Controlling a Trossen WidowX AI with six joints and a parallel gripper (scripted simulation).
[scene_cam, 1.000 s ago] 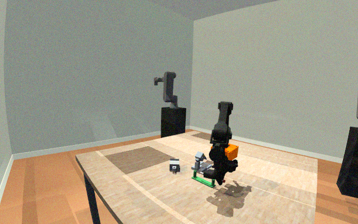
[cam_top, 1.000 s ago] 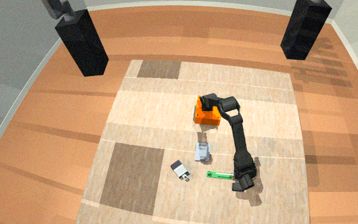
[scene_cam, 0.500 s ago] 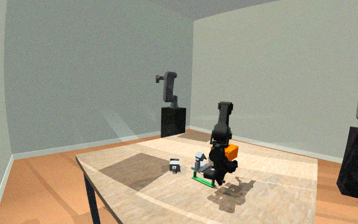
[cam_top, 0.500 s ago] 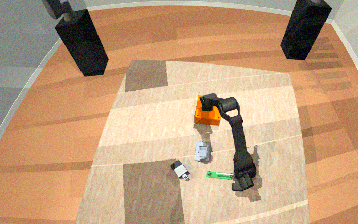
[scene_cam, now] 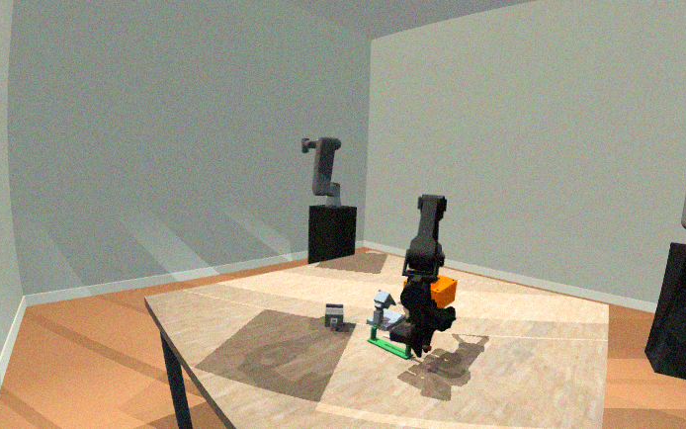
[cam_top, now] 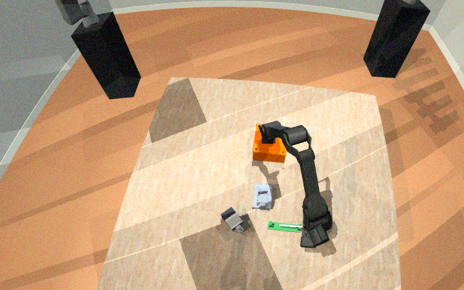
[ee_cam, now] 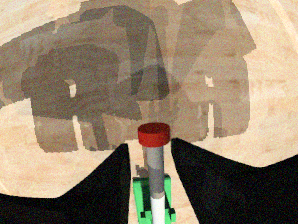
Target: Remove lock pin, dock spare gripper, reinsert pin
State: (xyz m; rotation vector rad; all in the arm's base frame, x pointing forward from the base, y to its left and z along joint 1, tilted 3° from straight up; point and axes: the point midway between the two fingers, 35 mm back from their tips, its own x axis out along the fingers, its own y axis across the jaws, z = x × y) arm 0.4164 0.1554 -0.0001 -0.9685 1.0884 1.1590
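Right now my gripper tip is 10 cm to the left of the green cradle and 2 cm past it. Also, from my gripper tip: spare gripper (32 cm to the right, 4 cm behind); mount (19 cm to the right, 14 cm behind, 3 cm above).
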